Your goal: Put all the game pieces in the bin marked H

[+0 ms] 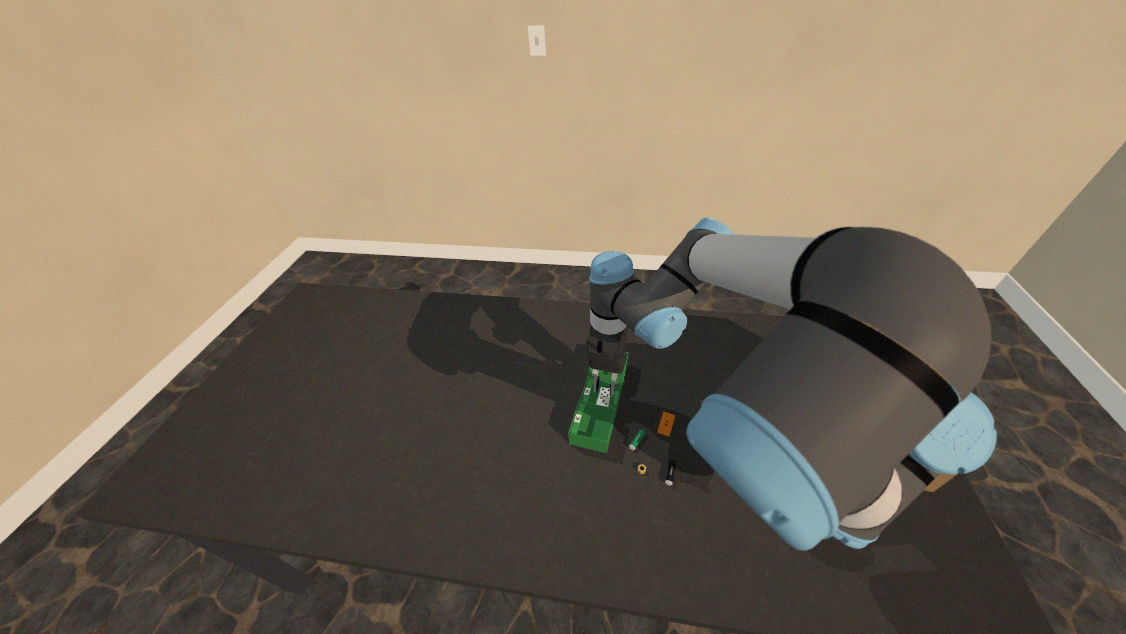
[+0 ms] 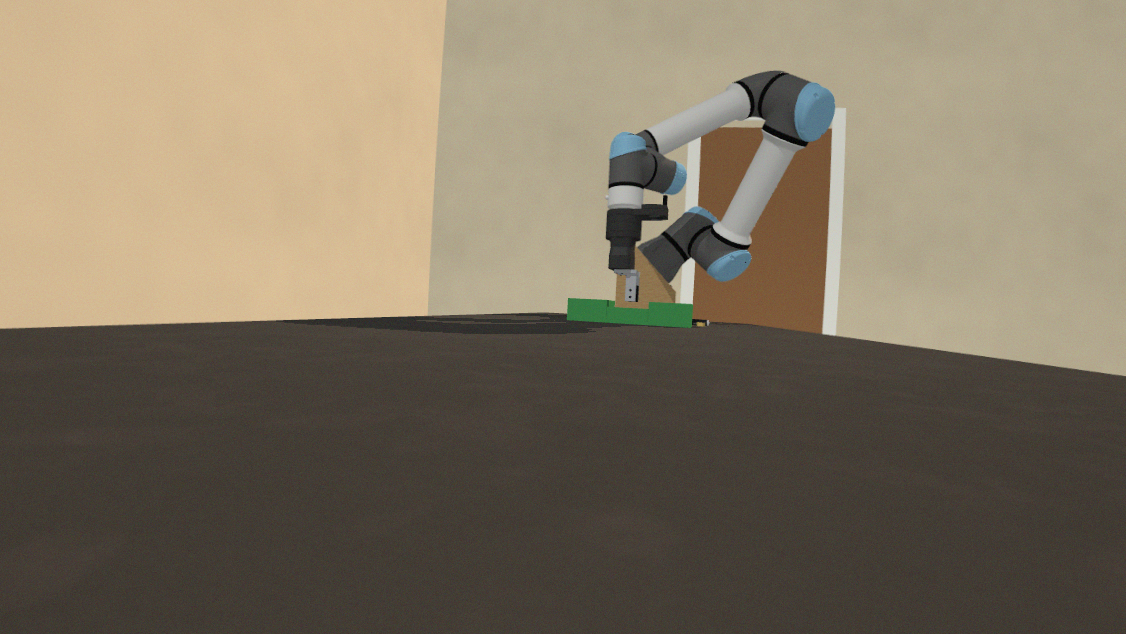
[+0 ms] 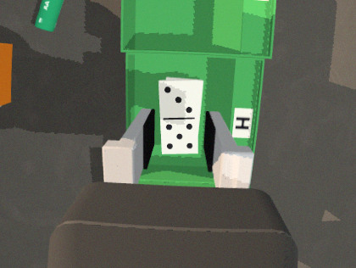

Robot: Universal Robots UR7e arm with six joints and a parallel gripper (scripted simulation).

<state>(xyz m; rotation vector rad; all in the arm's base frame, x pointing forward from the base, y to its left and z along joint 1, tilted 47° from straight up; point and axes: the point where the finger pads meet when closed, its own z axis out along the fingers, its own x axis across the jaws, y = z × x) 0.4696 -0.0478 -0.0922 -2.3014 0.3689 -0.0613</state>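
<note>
My gripper is now 4 cm above the green bin marked K and 1 cm short of it. From my hand the other things lie so: orange block: 14 cm behind, 5 cm to the left, 5 cm below; green cylinder: 10 cm to the left, 7 cm behind, 6 cm below; white domino: 4 cm below.
</note>
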